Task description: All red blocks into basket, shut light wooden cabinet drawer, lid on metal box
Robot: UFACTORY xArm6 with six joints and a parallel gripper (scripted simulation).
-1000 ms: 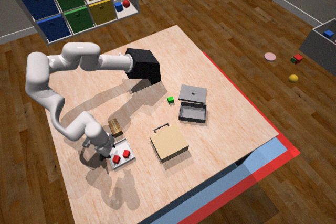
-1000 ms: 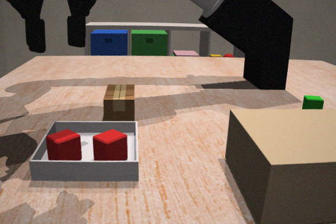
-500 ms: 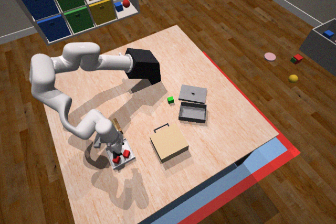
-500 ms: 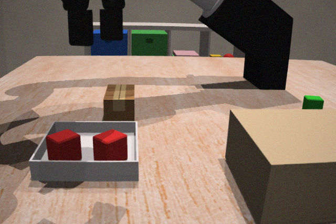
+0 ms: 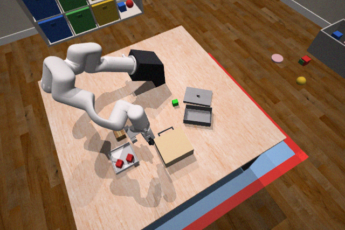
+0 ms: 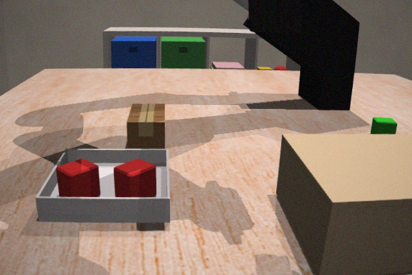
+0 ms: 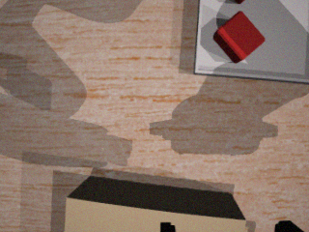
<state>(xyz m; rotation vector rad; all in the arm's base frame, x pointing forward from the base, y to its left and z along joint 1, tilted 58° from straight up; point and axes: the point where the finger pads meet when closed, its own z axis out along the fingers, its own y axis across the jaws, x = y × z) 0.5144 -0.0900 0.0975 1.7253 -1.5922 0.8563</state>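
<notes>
The grey lid lies 200 mm behind my hand, 470 mm to the left of it and 210 mm below it. The rest, counted from my hand: drawer 30 mm ahead, 120 mm to the left, 180 mm below; then light wooden cabinet 40 mm ahead, 120 mm to the left, 180 mm below; then grey basket 60 mm behind, 170 mm to the right, 210 mm below.
</notes>
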